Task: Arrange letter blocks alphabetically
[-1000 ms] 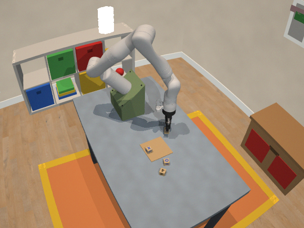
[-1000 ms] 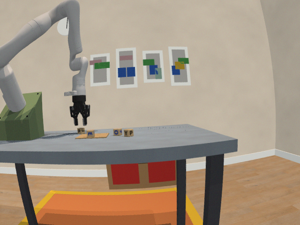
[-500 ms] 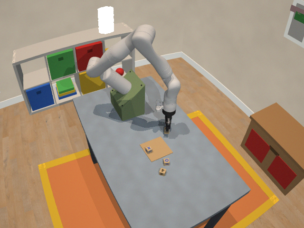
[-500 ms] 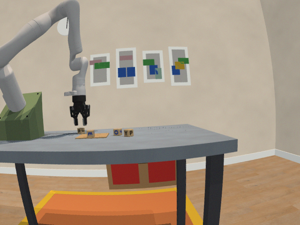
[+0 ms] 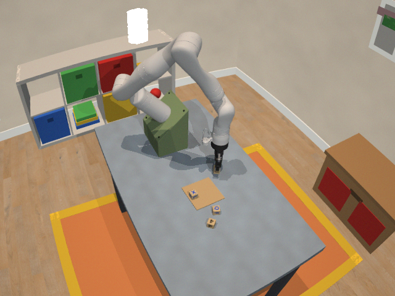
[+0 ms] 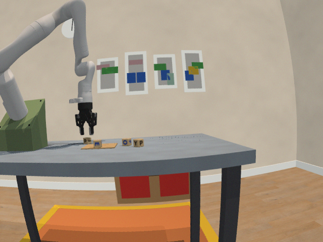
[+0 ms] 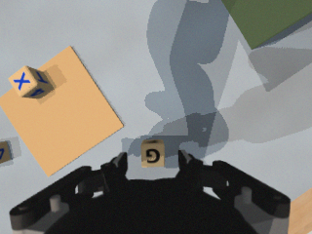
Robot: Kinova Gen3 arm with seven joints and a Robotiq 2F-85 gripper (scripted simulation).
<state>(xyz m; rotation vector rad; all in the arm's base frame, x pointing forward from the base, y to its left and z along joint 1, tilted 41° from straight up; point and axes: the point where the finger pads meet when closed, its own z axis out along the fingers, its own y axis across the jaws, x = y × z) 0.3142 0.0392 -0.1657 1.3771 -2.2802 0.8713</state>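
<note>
My hand is 90 mm short of the tan mat, 120 mm to the left of it and 50 mm above it.
</note>
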